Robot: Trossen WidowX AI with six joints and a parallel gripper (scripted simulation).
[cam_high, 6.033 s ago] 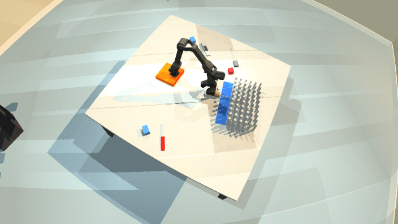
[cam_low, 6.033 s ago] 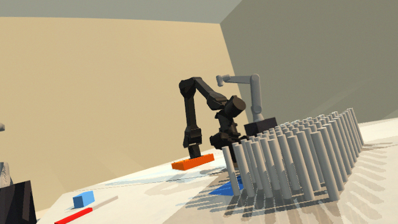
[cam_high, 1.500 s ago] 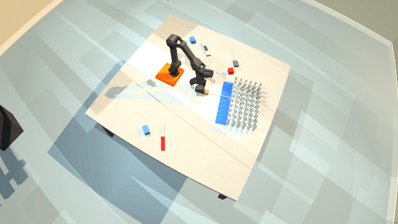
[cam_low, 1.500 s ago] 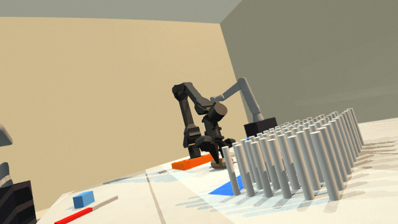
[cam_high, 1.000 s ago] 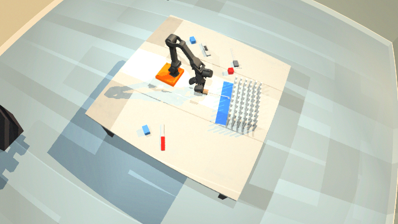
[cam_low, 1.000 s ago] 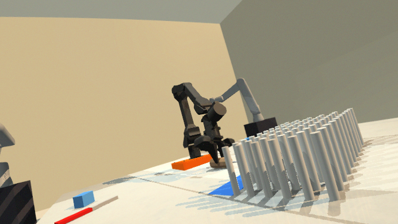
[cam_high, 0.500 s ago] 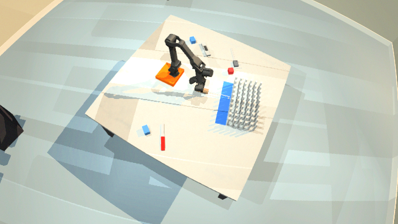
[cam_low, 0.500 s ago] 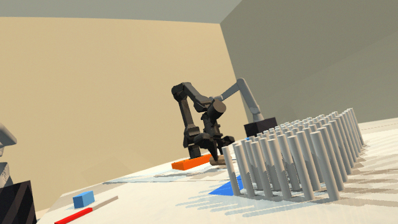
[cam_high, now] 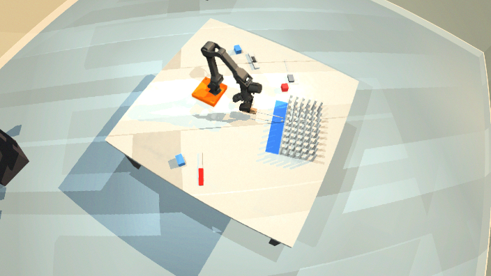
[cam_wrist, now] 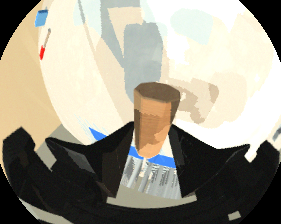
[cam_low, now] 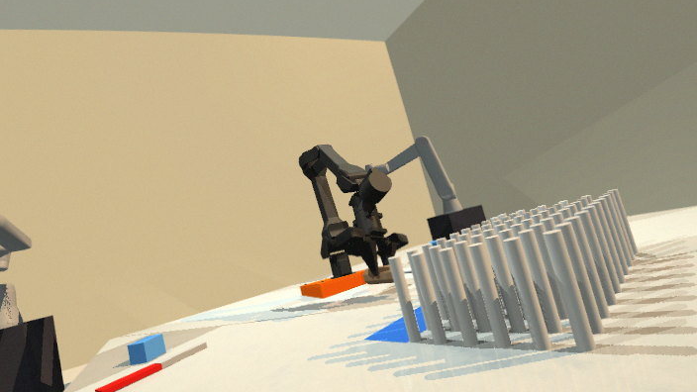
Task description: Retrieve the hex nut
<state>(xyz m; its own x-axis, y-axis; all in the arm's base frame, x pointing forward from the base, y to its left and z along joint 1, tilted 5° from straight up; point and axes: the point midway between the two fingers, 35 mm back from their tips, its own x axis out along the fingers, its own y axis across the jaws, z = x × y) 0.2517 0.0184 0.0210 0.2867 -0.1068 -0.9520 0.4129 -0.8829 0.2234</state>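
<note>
Right now my gripper tip is 10 cm short of the hook tool and 4 cm to the right of it. From my gripper tip the other things lie so: flat tool (24 cm behind, 38 cm to the left, 3 cm below); then blue taped strip (19 cm ahead, 4 cm to the left, 4 cm below); then red block (7 cm ahead, 31 cm to the left, 2 cm below).
</note>
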